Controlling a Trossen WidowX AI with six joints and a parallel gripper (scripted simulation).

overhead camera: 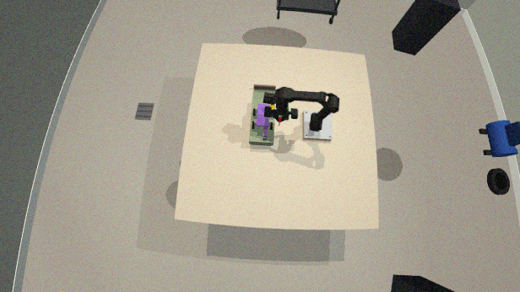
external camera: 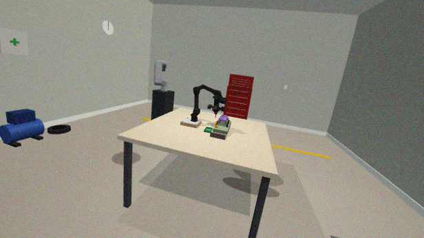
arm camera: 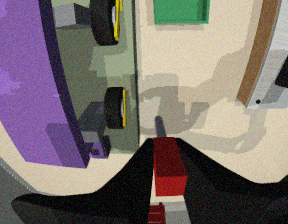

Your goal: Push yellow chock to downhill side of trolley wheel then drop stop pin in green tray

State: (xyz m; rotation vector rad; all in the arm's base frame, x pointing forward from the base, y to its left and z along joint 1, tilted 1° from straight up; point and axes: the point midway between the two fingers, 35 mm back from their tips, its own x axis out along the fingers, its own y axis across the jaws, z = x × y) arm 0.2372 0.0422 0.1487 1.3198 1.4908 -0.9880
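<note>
The green tray lies 2 cm behind my gripper tip, 13 cm to the right of it and 17 cm below it. From my gripper tip the other things lie so: red-headed stop pin: right at my gripper tip; yellow chock: 6 cm ahead, 11 cm to the right, 8 cm below; purple trolley: 10 cm ahead, 2 cm to the right, 5 cm below.
</note>
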